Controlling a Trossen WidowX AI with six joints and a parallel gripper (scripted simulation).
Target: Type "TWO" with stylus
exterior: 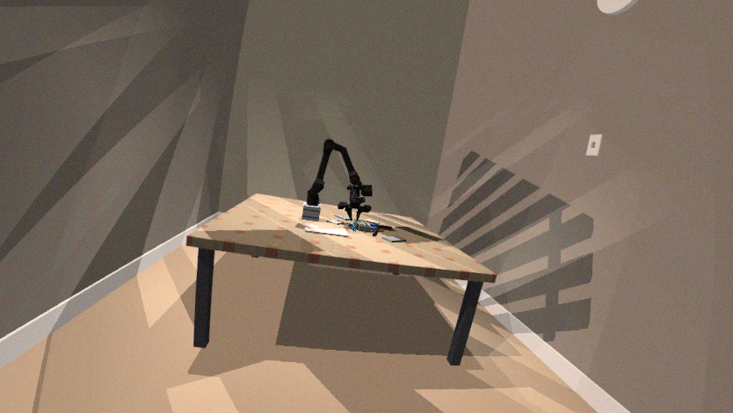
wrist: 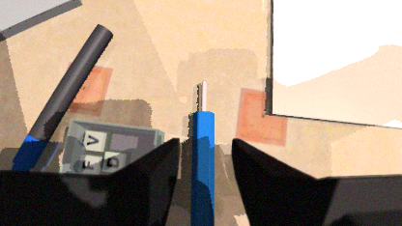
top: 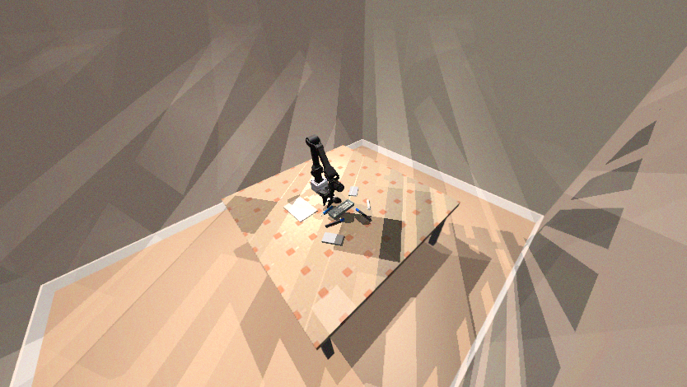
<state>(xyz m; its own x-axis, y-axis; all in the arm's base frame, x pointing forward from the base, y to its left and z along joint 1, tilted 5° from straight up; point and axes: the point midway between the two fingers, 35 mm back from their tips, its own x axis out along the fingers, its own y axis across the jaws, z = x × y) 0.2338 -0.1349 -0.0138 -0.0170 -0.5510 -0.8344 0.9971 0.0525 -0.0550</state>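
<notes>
Right now my gripper tip is 4 cm above the blue stylus and 1 cm to the left of it. Round my gripper tip: white paper sheet (17 cm behind, 10 cm to the right, 4 cm below); grey stylus tip (5 cm to the right, 4 cm below); small white pad (12 cm to the left, 9 cm behind, 4 cm below).
</notes>
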